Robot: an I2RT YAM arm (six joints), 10 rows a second.
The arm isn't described. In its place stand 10 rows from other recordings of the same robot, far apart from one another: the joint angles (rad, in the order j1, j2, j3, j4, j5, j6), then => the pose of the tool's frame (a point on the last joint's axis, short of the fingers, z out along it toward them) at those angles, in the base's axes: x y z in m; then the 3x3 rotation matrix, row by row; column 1 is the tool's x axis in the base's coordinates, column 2 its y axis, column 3 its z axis.
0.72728 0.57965 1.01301 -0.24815 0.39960 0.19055 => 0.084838, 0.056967, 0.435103; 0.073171, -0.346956, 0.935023; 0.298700, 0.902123, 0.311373; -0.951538, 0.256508, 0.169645
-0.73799 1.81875 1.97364 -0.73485 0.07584 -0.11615 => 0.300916, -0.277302, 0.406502; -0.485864, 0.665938, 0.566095; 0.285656, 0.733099, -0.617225; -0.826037, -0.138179, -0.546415
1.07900 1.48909 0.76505 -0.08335 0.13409 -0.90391 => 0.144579, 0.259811, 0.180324; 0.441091, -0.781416, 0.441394; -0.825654, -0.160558, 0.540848; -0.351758, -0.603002, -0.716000
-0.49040 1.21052 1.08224 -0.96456 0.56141 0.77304 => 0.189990, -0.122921, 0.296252; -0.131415, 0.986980, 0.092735; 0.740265, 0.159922, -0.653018; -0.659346, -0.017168, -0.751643
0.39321 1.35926 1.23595 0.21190 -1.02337 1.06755 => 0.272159, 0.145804, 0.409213; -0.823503, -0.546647, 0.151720; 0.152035, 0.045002, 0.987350; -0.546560, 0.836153, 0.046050
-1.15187 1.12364 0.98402 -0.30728 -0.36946 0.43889 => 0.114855, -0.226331, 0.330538; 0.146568, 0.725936, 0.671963; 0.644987, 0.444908, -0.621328; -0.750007, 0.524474, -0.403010
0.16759 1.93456 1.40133 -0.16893 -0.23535 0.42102 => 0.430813, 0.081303, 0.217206; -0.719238, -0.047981, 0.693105; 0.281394, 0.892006, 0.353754; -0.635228, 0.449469, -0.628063
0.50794 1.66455 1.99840 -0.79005 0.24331 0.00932 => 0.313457, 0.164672, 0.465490; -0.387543, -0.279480, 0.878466; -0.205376, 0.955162, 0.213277; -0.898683, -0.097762, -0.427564
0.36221 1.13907 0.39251 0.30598 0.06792 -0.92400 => 0.215161, 0.078947, 0.184231; -0.004016, -0.496697, 0.867915; -0.852944, 0.454749, 0.256300; -0.521987, -0.739253, -0.425481
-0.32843 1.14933 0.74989 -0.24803 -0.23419 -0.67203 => 0.237113, -0.072074, 0.248874; -0.533049, -0.247020, 0.809222; -0.458129, 0.888359, -0.030601; -0.711320, -0.387040, -0.586705
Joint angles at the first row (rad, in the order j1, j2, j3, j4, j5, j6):
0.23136, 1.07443, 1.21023, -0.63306, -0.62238, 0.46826
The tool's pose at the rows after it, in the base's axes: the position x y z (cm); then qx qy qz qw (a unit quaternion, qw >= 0):
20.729 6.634 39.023 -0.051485 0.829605 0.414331 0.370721
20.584 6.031 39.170 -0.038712 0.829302 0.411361 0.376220
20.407 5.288 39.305 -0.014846 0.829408 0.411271 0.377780
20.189 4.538 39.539 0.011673 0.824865 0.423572 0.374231
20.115 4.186 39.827 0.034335 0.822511 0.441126 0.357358
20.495 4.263 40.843 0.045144 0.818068 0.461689 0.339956
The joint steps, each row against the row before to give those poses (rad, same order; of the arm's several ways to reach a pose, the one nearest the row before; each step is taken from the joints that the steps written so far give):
-0.01794, -0.00953, -0.00228, -0.00153, -0.00612, 0.00571
-0.02629, -0.01029, 0.00002, -0.00610, -0.00111, 0.00689
-0.03361, -0.01146, -0.00003, -0.00953, -0.00309, 0.02668
-0.03812, -0.01221, -0.00038, -0.00115, -0.02744, 0.04846
-0.02134, 0.00268, 0.01449, -0.01790, -0.03431, 0.05342
-0.00268, 0.03049, 0.05455, -0.02101, -0.03587, 0.04921

